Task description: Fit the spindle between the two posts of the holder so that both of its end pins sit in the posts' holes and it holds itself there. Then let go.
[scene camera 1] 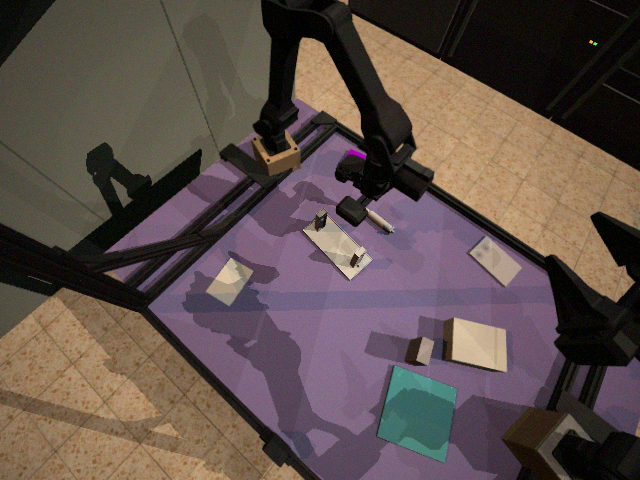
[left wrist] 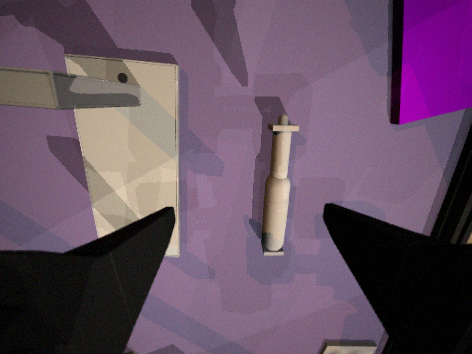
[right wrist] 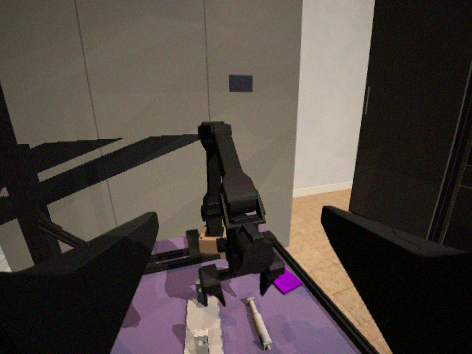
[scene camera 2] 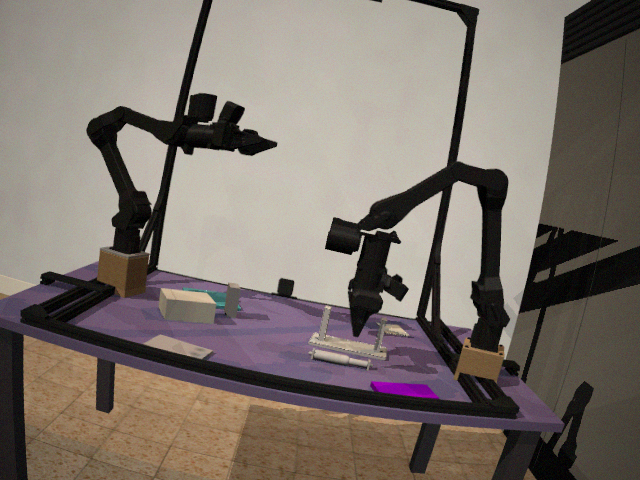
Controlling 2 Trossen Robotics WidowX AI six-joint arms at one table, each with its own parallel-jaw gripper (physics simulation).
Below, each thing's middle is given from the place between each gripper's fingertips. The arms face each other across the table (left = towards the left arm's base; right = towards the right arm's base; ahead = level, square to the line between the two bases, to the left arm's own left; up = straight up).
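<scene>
I am measuring from the spindle point(left wrist: 277, 186) first: my left gripper is 6 cm above the spindle, 1 cm to the left of it and 3 cm short of it. The pale plate point(scene camera 1: 339, 248), counted from my left hand, is 7 cm below, 10 cm behind and 1 cm to the right.
My right hand is 42 cm above the spindle, and at the same time 26 cm to the right of it and 7 cm short of it. As for the pale plate, it is 43 cm below my right hand, 26 cm to the left of it and 6 cm behind it.
</scene>
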